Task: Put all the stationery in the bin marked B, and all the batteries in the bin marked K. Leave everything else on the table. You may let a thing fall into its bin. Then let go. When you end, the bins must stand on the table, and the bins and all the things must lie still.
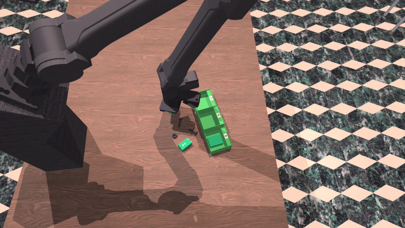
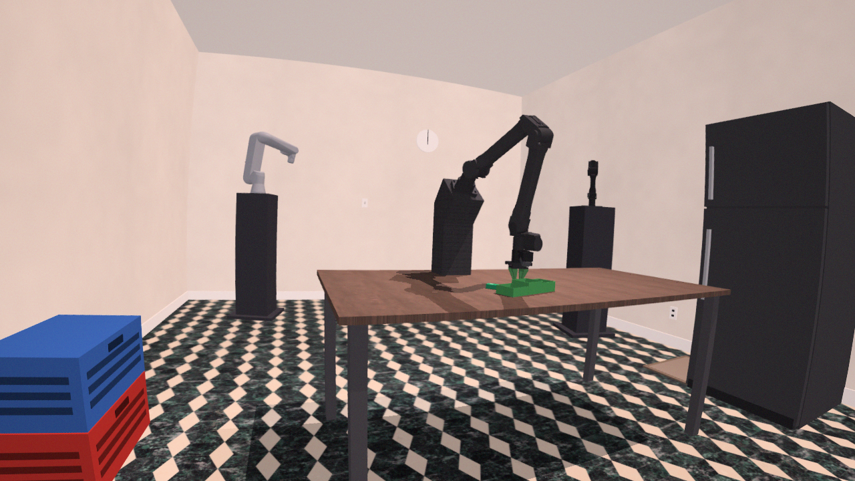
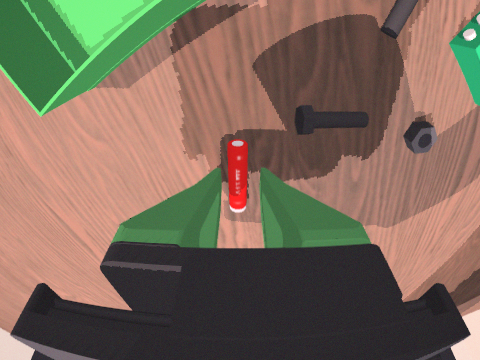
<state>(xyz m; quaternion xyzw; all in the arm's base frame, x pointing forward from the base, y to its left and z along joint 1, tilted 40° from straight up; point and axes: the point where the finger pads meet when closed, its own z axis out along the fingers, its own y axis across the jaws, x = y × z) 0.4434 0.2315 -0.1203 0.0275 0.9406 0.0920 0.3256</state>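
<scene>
My hand is right at the red cylindrical battery. From my hand the other things lie so: green 9V battery (9 cm ahead, 12 cm to the right); black nut (3 cm ahead, 10 cm to the right, 1 cm below); joined green bins (15 cm ahead, 1 cm to the right, 1 cm above).
</scene>
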